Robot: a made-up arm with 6 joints. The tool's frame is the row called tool. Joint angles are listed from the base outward.
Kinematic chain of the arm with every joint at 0, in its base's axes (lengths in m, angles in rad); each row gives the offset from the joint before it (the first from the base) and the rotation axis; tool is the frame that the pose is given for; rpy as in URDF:
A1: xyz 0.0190 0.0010 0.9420 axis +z
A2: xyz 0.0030 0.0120 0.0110 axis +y
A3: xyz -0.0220 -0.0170 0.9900 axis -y
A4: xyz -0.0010 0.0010 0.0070 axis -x
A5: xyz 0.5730 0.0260 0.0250 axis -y
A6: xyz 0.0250 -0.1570 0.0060 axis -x
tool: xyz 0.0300 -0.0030 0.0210 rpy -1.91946 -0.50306 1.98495
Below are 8 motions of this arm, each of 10 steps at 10 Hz.
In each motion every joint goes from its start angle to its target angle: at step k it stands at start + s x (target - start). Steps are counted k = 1, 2, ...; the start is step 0. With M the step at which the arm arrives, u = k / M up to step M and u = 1 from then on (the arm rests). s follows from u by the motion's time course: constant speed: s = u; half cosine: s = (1 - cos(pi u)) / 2; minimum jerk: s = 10 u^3 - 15 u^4 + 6 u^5.
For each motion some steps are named. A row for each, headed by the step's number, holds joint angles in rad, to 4 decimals.
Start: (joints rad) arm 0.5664 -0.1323 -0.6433 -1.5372 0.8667 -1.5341
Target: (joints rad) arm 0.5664 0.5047 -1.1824 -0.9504 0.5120 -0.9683
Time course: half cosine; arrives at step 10
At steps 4, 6, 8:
4: 0.5664 0.0878 -0.8296 -1.3345 0.7442 -1.3386
6: 0.5664 0.2846 -0.9961 -1.1531 0.6345 -1.1638
8: 0.5664 0.4439 -1.1309 -1.0064 0.5459 -1.0223

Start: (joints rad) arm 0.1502 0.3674 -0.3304 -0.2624 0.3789 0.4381
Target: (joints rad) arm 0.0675 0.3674 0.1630 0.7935 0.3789 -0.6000
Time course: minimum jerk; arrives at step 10
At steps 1, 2, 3, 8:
1: 0.1495 0.3674 -0.3262 -0.2534 0.3789 0.4292
2: 0.1454 0.3674 -0.3018 -0.2012 0.3789 0.3780
3: 0.1367 0.3674 -0.2499 -0.0902 0.3789 0.2688
8: 0.0723 0.3674 0.1344 0.7323 0.3789 -0.5399

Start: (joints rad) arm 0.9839 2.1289 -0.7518 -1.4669 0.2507 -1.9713
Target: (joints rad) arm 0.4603 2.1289 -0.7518 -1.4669 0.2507 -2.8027
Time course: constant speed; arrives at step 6
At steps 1, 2, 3, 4, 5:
1: 0.8966 2.1289 -0.7518 -1.4669 0.2507 -2.1099
2: 0.8094 2.1289 -0.7518 -1.4669 0.2507 -2.2484
3: 0.7221 2.1289 -0.7518 -1.4669 0.2507 -2.3870
4: 0.6348 2.1289 -0.7518 -1.4669 0.2507 -2.5256
5: 0.5476 2.1289 -0.7518 -1.4669 0.2507 -2.6641

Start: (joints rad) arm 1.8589 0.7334 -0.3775 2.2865 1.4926 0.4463
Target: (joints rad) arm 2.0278 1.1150 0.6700 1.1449 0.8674 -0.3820
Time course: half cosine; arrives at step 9
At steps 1, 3, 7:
1: 1.8640 0.7449 -0.3459 2.2521 1.4737 0.4213
3: 1.9011 0.8288 -0.1156 2.0011 1.3363 0.2392
7: 2.0080 1.0704 0.5475 1.2784 0.9405 -0.2851

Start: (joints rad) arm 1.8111 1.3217 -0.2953 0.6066 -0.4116 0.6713
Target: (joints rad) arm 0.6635 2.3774 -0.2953 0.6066 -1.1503 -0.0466
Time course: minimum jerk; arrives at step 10
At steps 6, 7, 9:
6: 1.0278 2.0423 -0.2953 0.6066 -0.9158 0.1813
7: 0.8507 2.2052 -0.2953 0.6066 -1.0298 0.0705
9: 0.6733 2.3684 -0.2953 0.6066 -1.1440 -0.0405

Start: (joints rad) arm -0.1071 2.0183 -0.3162 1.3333 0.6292 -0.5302
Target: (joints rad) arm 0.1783 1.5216 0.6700 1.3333 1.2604 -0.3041
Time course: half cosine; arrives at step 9
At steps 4, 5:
4: 0.0108 1.8131 0.0913 1.3333 0.8900 -0.4368
5: 0.0604 1.7268 0.2625 1.3333 0.9996 -0.3975

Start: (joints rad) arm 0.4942 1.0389 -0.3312 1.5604 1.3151 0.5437
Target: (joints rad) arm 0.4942 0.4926 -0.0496 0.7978 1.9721 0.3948
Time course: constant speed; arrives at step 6
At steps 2, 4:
2: 0.4942 0.8568 -0.2373 1.3062 1.5341 0.4941
4: 0.4942 0.6747 -0.1435 1.0520 1.7531 0.4444

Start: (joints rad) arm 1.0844 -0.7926 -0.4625 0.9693 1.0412 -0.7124
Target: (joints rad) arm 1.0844 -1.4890 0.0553 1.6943 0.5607 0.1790
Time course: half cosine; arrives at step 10
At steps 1, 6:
1: 1.0844 -0.8096 -0.4498 0.9870 1.0294 -0.6906
6: 1.0844 -1.2484 -0.1236 1.4438 0.7267 -0.1290

